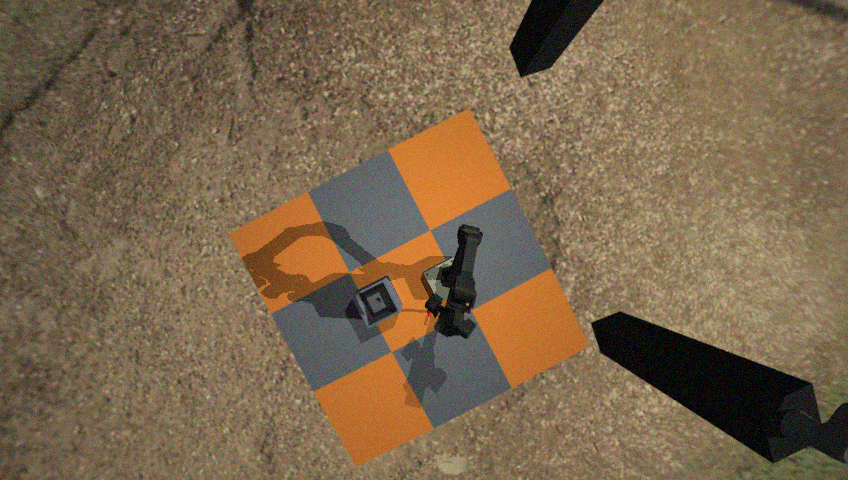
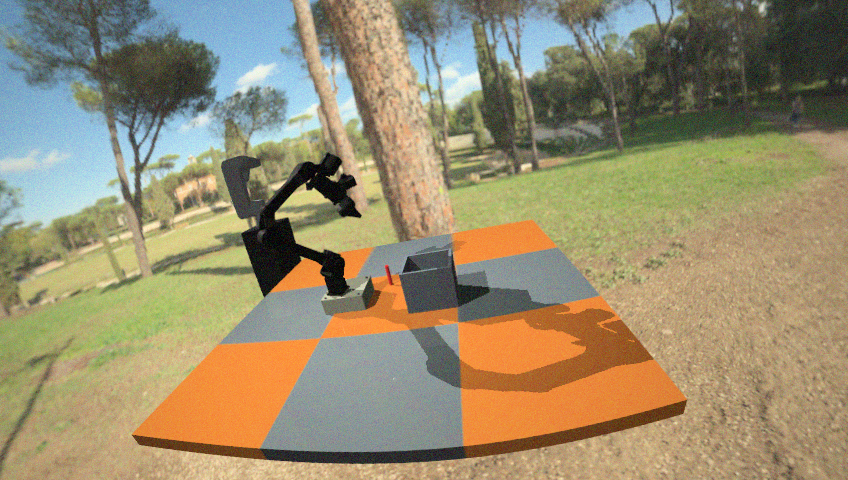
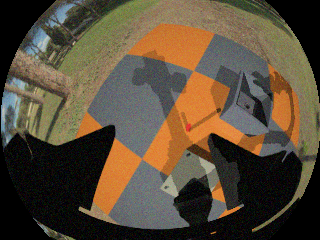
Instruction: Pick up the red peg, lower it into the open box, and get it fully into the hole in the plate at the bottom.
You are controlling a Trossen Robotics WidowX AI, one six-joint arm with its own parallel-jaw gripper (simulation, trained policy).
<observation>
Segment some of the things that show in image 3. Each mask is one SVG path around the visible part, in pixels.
My gripper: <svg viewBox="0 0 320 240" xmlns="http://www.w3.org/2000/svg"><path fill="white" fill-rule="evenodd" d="M4 148L9 176L15 185L17 195L33 219L75 240L193 240L193 237L200 237L196 240L269 240L291 216L300 201L297 197L295 203L283 215L252 232L253 228L272 219L291 203L299 187L303 161L300 161L292 151L287 155L287 149L272 153L271 156L255 155L211 132L207 144L223 188L227 211L244 204L244 207L221 219L191 227L123 227L79 211L79 207L91 211L97 184L107 163L105 160L108 159L115 141L115 125L107 125L59 145L45 143L33 135L25 135L25 143L24 137L21 139L20 133L16 132Z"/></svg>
A grey box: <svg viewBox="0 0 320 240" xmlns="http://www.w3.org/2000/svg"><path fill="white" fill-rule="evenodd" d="M241 68L239 75L237 75L231 89L229 89L228 99L224 103L220 119L227 121L231 127L235 127L237 131L244 133L248 137L268 133L269 128L271 128L273 92L265 87L260 80L257 80L255 76ZM240 91L256 101L255 116L236 104Z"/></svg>
</observation>
